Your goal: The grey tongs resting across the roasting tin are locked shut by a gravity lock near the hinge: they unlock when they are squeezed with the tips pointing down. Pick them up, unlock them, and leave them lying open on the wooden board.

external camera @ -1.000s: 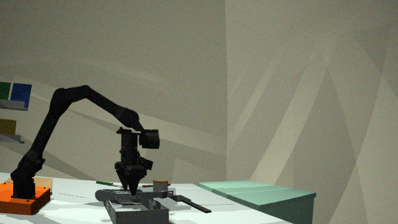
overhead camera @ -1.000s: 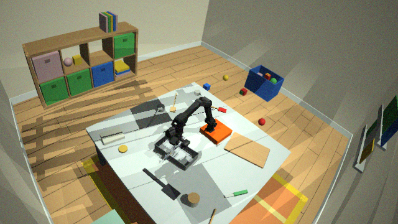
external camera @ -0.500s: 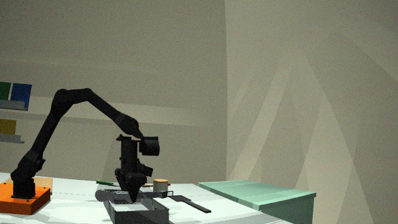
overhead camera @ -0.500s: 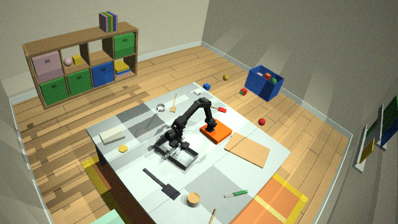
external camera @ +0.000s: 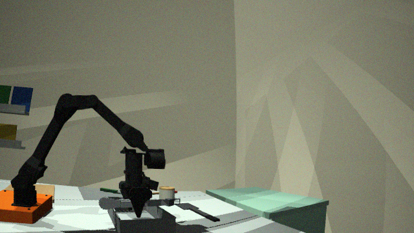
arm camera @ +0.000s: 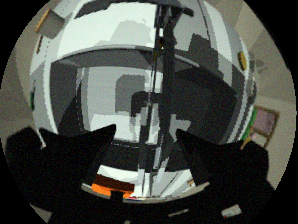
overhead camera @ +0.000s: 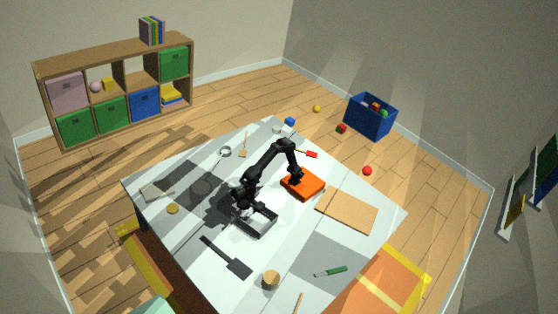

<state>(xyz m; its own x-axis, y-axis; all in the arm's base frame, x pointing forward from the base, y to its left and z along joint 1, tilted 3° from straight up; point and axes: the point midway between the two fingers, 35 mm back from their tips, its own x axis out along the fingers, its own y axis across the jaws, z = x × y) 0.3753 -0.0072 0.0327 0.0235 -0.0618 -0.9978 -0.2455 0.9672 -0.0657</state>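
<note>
Now: gripper tip 10 mm to the right of the roasting tin, 10 mm short of it and 10 mm above it. The rest, counted from my gripper tip: pale block (420 mm to the right, 330 mm ahead, 20 mm below); wooden board (510 mm behind, 350 mm to the left, 30 mm below); black spatula (260 mm ahead, 170 mm to the left, 30 mm below).
</note>
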